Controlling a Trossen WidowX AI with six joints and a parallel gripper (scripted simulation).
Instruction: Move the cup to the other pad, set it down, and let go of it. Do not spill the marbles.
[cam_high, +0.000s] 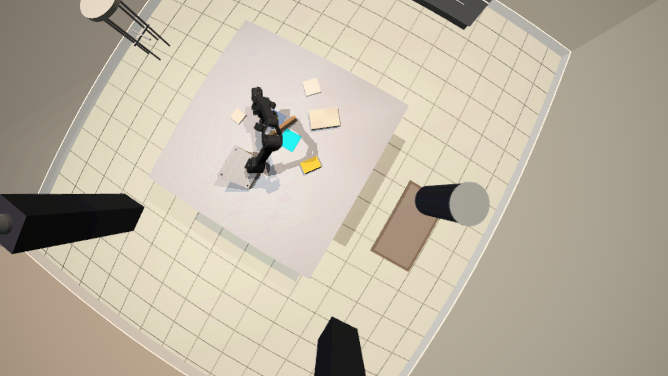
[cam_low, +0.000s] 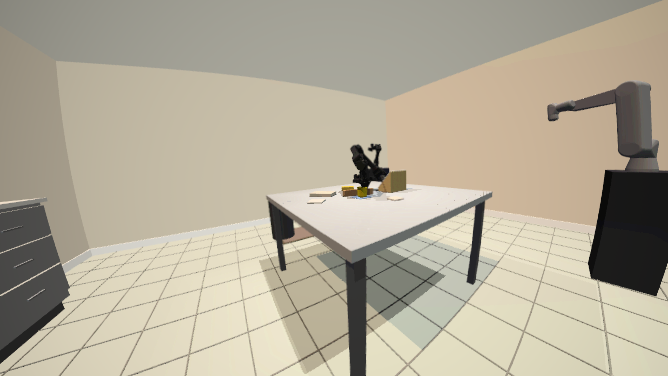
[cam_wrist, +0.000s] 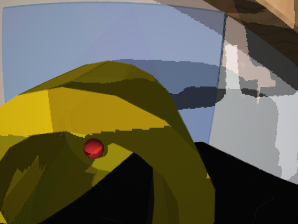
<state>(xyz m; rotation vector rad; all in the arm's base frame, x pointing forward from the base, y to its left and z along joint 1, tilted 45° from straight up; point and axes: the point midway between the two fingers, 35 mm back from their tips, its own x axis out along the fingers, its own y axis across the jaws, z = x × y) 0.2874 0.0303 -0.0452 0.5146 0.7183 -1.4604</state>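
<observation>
The red marble lies 30 mm ahead of my gripper tip, 10 mm to the left of it and 20 mm below it. Round my gripper tip: yellow cup: 20 mm ahead; cyan pad: 40 mm behind, 160 mm to the right, 40 mm below; pale blue pad: 30 mm ahead, 40 mm below.
</observation>
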